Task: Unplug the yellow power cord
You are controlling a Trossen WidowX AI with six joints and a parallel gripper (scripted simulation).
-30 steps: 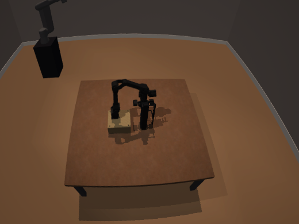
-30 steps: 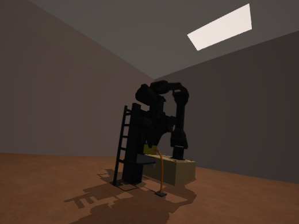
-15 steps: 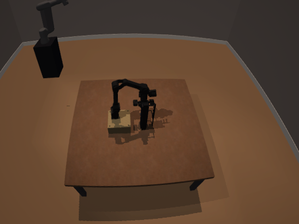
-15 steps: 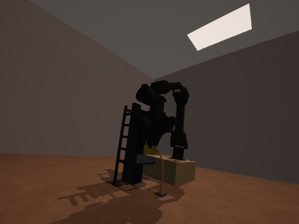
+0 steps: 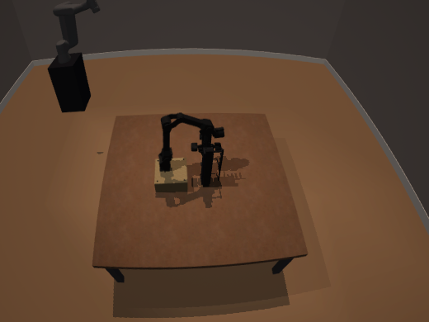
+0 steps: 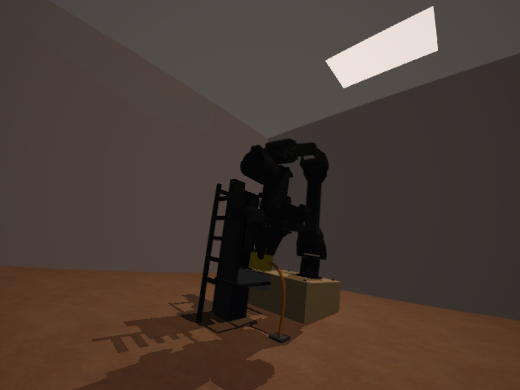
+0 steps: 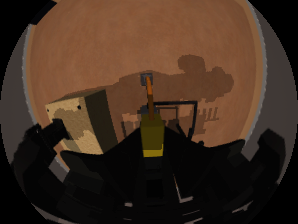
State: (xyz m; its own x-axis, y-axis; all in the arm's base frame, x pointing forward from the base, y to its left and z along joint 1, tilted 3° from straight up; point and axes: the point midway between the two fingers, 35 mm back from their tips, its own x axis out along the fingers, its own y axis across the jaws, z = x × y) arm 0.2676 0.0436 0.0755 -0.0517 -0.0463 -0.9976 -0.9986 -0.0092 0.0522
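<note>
Now: the foot 50 mm to the left of my gripper tip and 140 mm below it. From my gripper tip the other things lie so: yellow plug: 30 mm to the right.
</note>
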